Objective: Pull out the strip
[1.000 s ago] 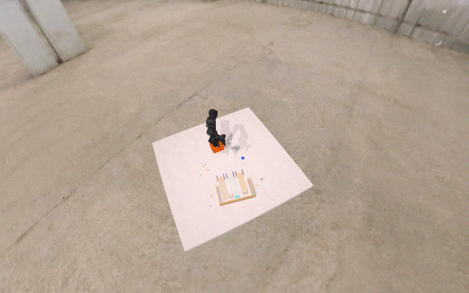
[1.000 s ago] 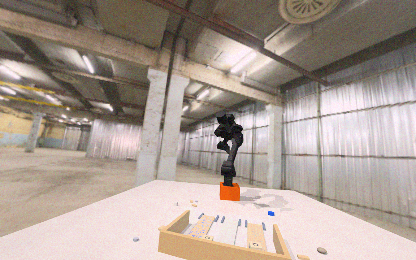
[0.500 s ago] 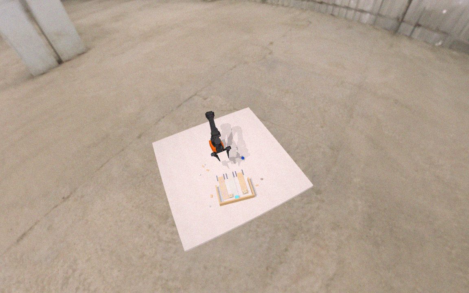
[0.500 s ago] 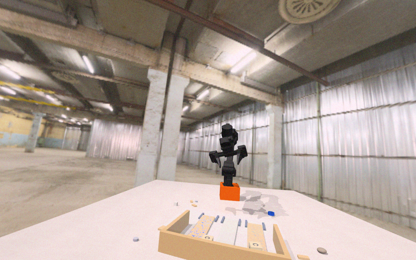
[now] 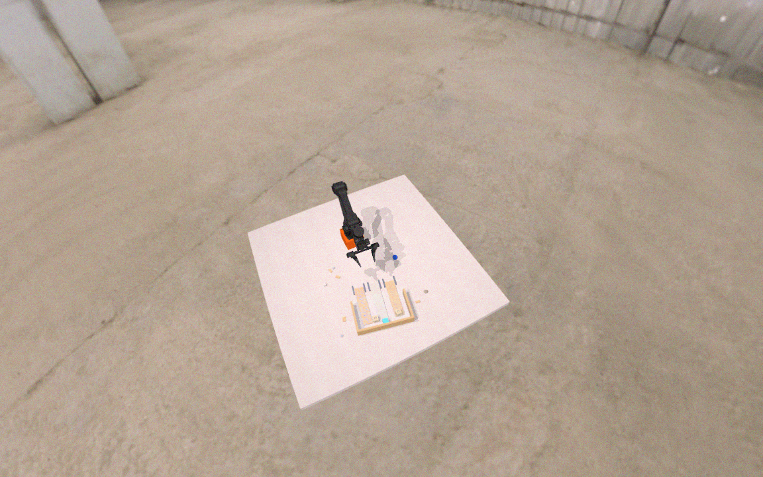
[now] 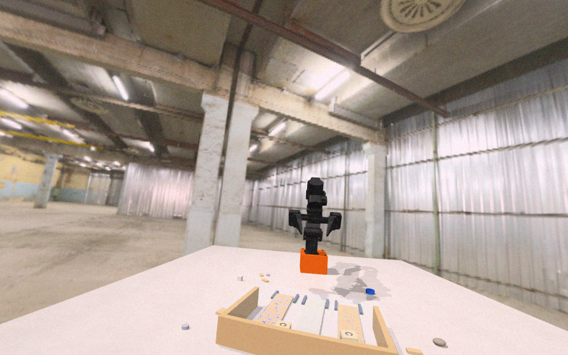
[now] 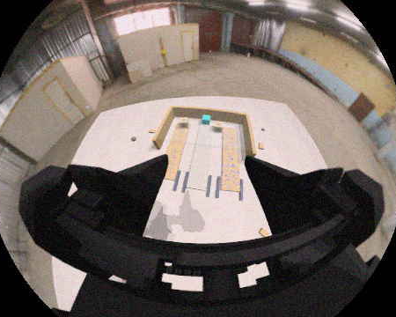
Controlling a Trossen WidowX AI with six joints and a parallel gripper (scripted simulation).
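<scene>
The strip lies 200 mm below my gripper tip, 170 mm ahead of it and 60 mm to the left of it. The rest, counted from my gripper tip: grey pebble 240 mm to the left, 240 mm ahead, 190 mm below; blue disc 230 mm to the left, 190 mm below, 70 mm behind.
</scene>
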